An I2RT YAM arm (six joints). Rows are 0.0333 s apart.
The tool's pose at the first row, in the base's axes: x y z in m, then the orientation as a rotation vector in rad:
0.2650, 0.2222, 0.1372, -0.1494, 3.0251, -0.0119
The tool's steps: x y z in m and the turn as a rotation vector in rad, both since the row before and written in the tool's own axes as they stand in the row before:
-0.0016, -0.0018, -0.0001, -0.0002, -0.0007, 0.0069
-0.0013, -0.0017, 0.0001, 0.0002, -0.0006, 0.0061
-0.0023, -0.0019, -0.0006, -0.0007, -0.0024, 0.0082
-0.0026, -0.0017, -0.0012, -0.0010, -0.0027, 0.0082
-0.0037, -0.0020, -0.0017, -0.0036, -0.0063, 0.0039
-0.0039, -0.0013, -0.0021, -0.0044, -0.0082, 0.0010
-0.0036, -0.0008, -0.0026, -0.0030, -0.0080, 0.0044
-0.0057, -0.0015, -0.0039, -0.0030, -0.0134, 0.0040
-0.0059, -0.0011, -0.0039, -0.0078, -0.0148, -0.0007
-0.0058, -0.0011, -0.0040, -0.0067, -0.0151, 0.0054
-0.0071, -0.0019, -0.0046, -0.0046, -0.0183, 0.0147
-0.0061, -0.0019, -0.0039, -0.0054, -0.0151, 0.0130
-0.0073, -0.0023, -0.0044, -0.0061, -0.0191, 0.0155
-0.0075, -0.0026, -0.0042, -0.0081, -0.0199, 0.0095
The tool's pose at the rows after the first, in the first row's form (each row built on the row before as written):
0.2667, 0.2206, 0.1375, -0.1390, 3.0249, -0.0110
0.2682, 0.2190, 0.1376, -0.1297, 3.0247, -0.0107
0.2706, 0.2173, 0.1385, -0.1173, 3.0228, -0.0088
0.2732, 0.2158, 0.1400, -0.1049, 3.0206, -0.0064
0.2768, 0.2141, 0.1421, -0.0992, 3.0146, -0.0003
0.2805, 0.2131, 0.1447, -0.0979, 3.0066, 0.0068
0.2838, 0.2125, 0.1478, -0.0913, 2.9989, 0.0121
0.2890, 0.2113, 0.1525, -0.0852, 2.9858, 0.0176
0.2943, 0.2105, 0.1573, -0.0866, 2.9711, 0.0297
0.2994, 0.2096, 0.1622, -0.0789, 2.9563, 0.0408
0.3056, 0.2079, 0.1680, -0.0571, 2.9387, 0.0501
0.3109, 0.2061, 0.1730, -0.0383, 2.9240, 0.0601
0.3172, 0.2038, 0.1788, -0.0159, 2.9053, 0.0715
0.3236, 0.2010, 0.1845, -0.0028, 2.8854, 0.0846

